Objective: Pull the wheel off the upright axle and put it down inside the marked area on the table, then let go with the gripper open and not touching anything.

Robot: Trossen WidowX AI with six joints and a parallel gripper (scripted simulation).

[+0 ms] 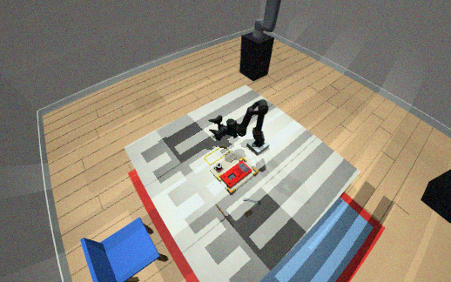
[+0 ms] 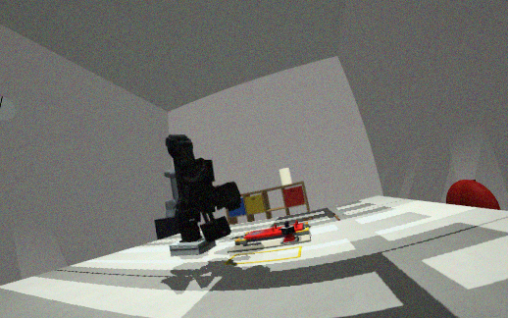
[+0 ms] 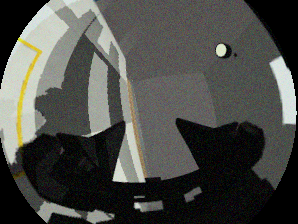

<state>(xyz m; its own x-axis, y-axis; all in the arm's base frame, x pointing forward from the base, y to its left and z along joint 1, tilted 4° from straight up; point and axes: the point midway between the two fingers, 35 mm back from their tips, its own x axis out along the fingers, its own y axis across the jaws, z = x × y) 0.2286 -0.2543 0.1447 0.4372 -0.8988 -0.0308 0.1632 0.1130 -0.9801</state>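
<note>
The dark wheel lies 260 mm to the left of my gripper tip, 120 mm below it and 110 mm ahead of it. The rest, counted from my gripper tip: tan block (620 mm to the left, 160 mm ahead, 150 mm below).
</note>
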